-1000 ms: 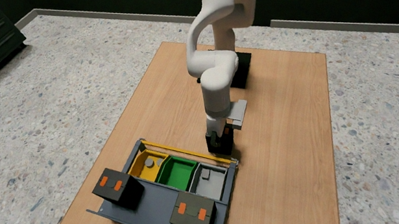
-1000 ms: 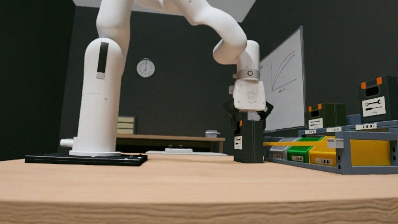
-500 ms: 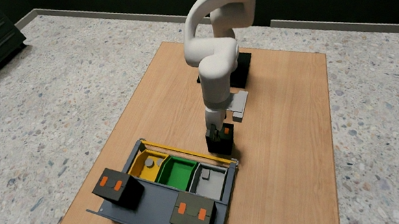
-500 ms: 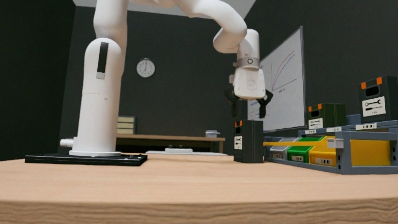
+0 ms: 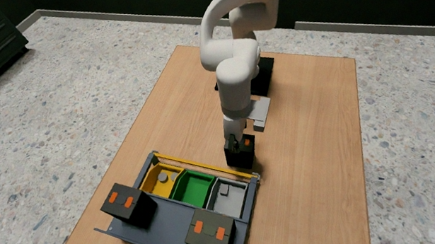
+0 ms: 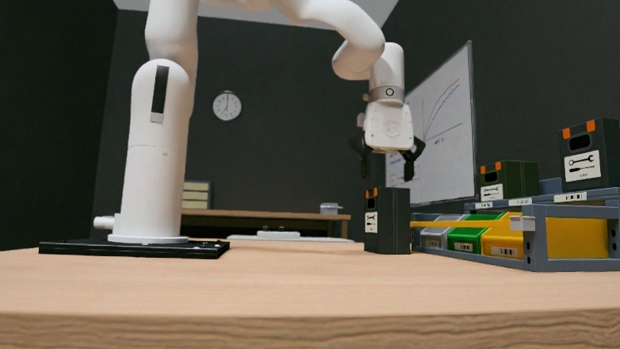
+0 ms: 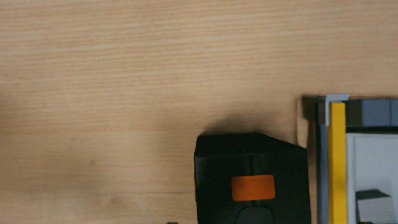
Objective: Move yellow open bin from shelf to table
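Now: hand 7 cm short of the thin yellow strip, 12 cm to the left of it and 10 cm above it. Round my hand: dark box: 9 cm below; then green bin: 18 cm ahead, 12 cm to the right, 12 cm below; then grey bin: 18 cm ahead, 1 cm to the right, 12 cm below.
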